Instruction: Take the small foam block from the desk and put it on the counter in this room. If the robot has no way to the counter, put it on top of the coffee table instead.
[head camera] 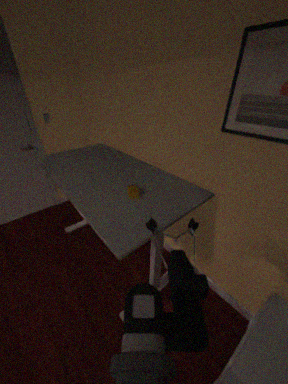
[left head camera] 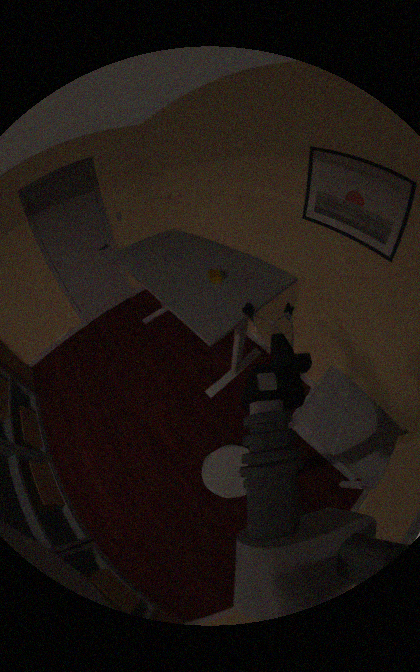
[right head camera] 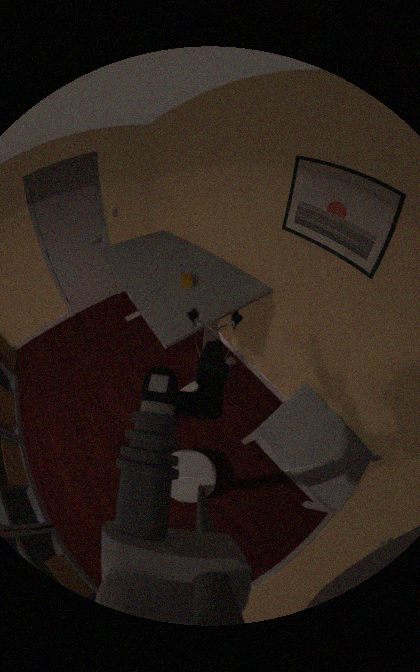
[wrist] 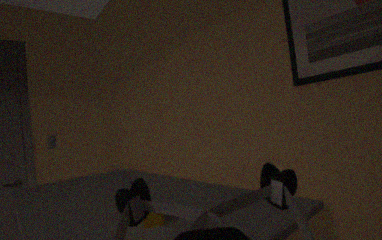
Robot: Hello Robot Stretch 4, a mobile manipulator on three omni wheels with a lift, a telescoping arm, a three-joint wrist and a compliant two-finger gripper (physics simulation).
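Frame: origin at the robot's base, x back, y right, z up, level; centimetres.
Seen in the pictures: gripper, fingertip midpoint: (head camera: 171, 220) (wrist: 204, 185).
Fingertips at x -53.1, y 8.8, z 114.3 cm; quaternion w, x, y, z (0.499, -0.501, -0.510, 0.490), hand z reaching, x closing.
A point is followed by its place in that frame.
The small foam block (head camera: 134, 191) @[x -99.1, y -7.2, z 96.7 cm] (left head camera: 216, 275) (right head camera: 187, 280) is yellow-orange and lies on the grey desk (head camera: 90, 180) @[x -121.1, y -42.1, z 92.2 cm] (left head camera: 175, 260) (right head camera: 150, 260). In the wrist view the block (wrist: 154, 220) @[x -97.9, y -7.3, z 94.1 cm] shows low in the picture, just right of the left fingertip. My gripper (head camera: 172, 225) @[x -53.1, y 8.8, z 114.3 cm] (left head camera: 268, 309) (right head camera: 215, 317) (wrist: 204, 185) @[x -53.1, y 8.8, z 114.3 cm] is open, with nothing between its fingertips. It is near the desk's right-hand short edge, apart from the block. The views do not show a surface that I can tell is the counter or the coffee table.
A second grey-white table (left head camera: 335, 410) (right head camera: 300, 425) stands against the wall at the right. A round white object (left head camera: 225, 471) (right head camera: 194, 475) is on the red floor beside the arm. Shelving (left head camera: 17, 460) is at the far left. A door (left head camera: 75, 250) stands beyond the desk. A framed picture (right head camera: 345, 246) hangs above.
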